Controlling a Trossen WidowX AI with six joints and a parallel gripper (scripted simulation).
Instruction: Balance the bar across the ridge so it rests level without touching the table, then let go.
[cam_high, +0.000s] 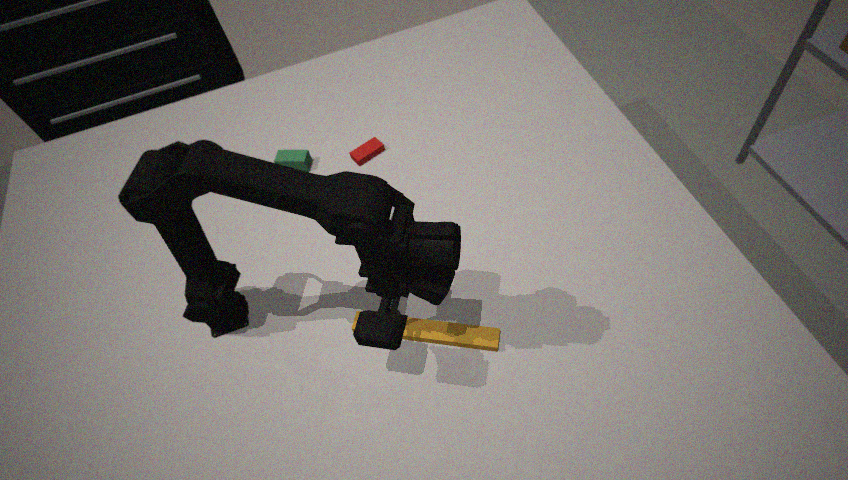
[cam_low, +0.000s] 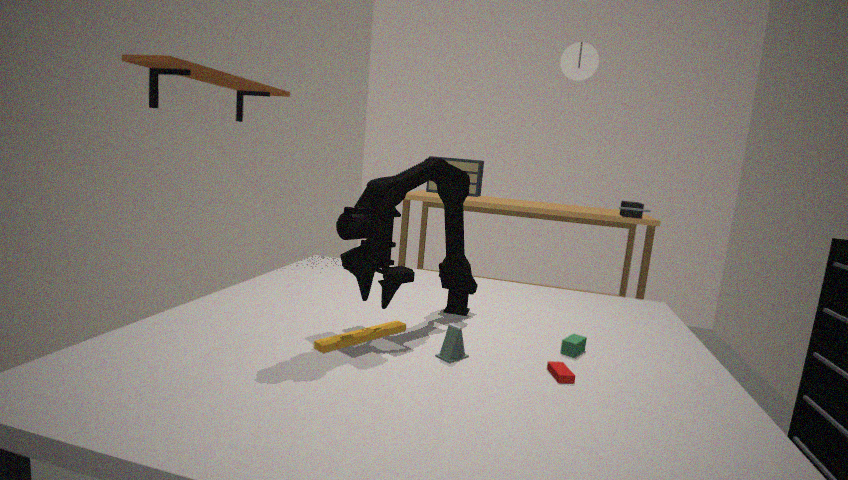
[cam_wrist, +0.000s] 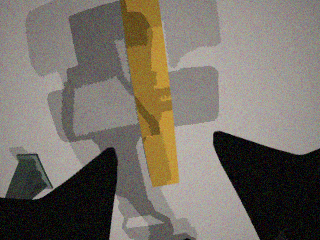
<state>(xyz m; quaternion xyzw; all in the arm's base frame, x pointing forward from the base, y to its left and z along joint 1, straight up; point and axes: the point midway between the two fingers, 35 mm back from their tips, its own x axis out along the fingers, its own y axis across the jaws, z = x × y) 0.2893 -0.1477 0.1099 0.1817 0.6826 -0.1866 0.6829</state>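
Right now the yellow bar is 70 mm below my gripper tip, 30 mm ahead of it and 10 mm to the right of it. The rest, counted from my gripper tip: red block: 420 mm to the left, 70 mm below, 40 mm ahead; green block: 450 mm to the left, 110 mm behind, 60 mm below.
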